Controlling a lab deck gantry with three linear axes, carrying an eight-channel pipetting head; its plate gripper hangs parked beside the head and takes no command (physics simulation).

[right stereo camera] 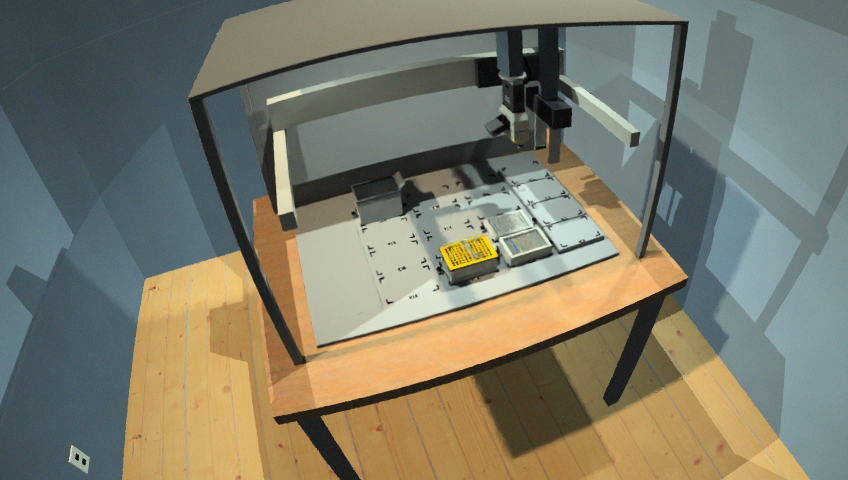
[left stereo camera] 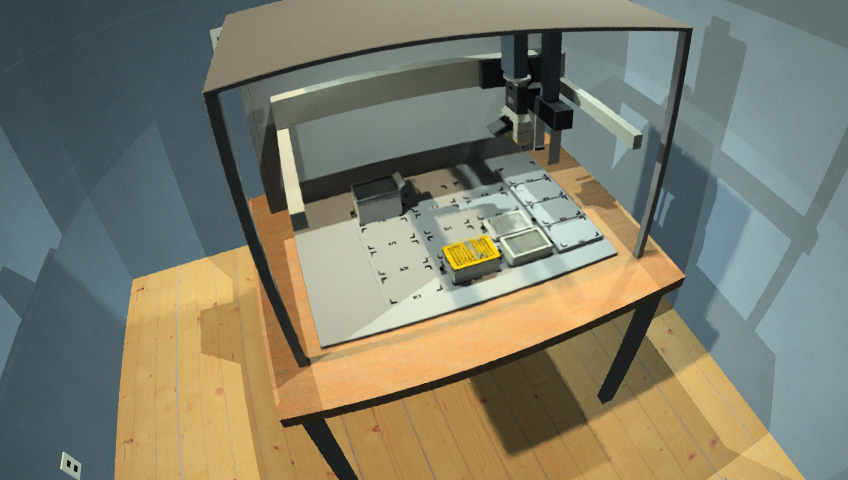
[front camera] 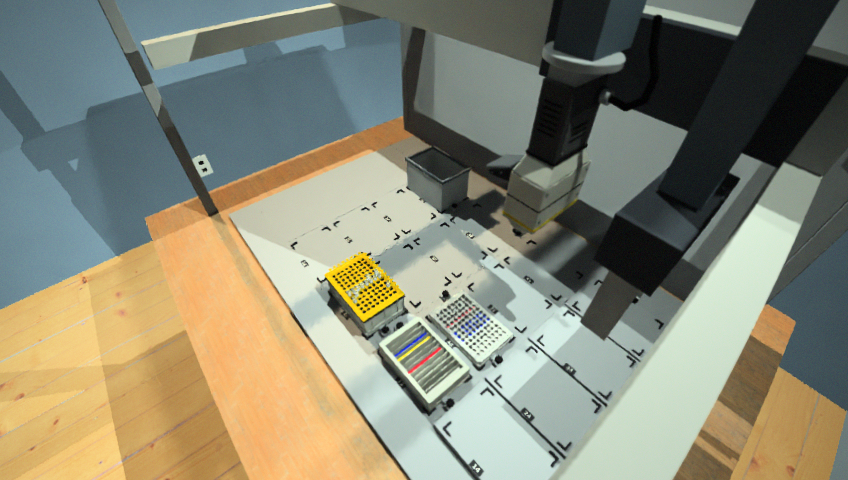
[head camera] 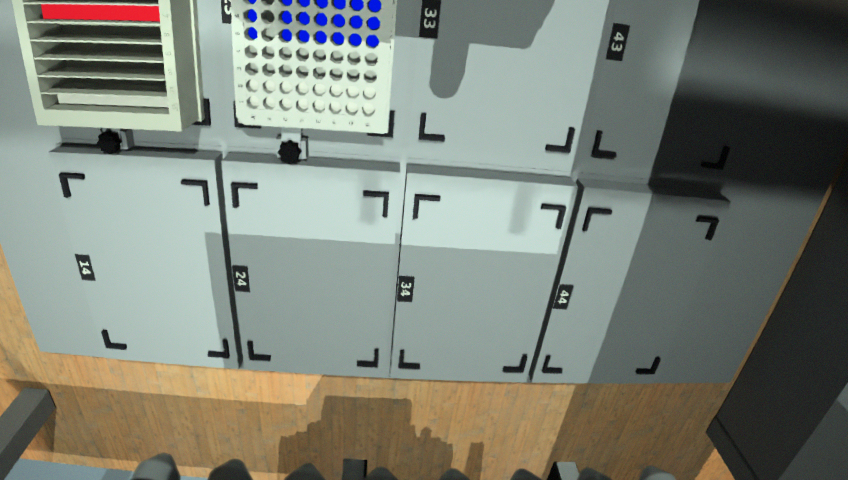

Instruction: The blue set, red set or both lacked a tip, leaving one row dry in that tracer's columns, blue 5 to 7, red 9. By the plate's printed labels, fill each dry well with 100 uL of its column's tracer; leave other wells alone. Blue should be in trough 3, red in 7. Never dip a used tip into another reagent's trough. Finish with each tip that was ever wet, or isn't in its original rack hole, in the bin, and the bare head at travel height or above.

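A back wall [front camera: 476, 105] appears in the scene, along with a gantry post [right stereo camera: 201, 116]. The wall is also visible in the right stereo camera view [right stereo camera: 421, 134], the left stereo camera view [left stereo camera: 416, 135] and the head camera view [head camera: 780, 410], while the post can also be seen in the left stereo camera view [left stereo camera: 213, 103].
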